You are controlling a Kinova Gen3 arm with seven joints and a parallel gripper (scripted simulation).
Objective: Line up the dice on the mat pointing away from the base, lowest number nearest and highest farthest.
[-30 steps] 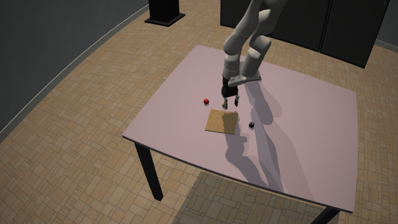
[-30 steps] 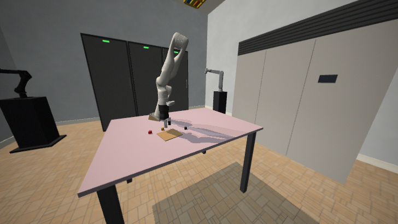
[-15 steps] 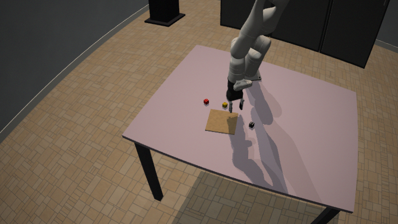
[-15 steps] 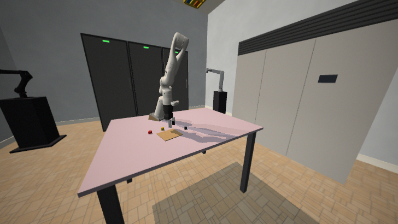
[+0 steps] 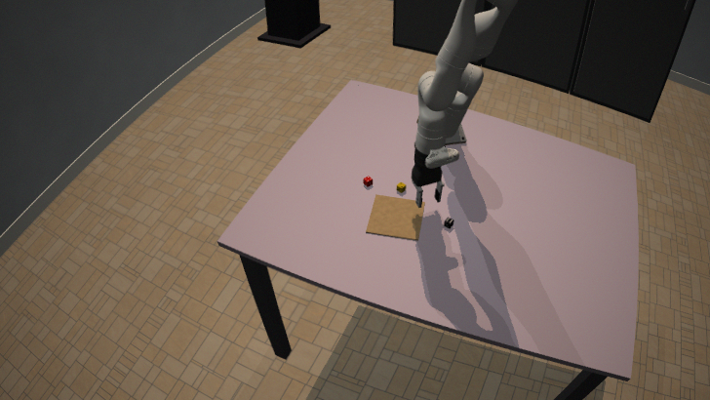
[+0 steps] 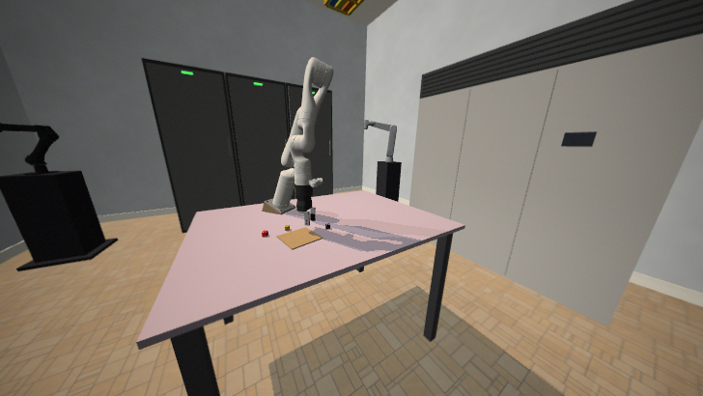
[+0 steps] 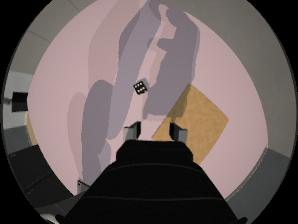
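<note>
Now: the black die 80 mm to the left of my hand, 40 mm below it and 20 mm ahead of it. The rest, counted from my hand: yellow die: 100 mm to the right, 40 mm below, 40 mm behind; square mat: 60 mm to the right, 60 mm ahead, 50 mm below; red die: 190 mm to the right, 40 mm below, 10 mm behind.
</note>
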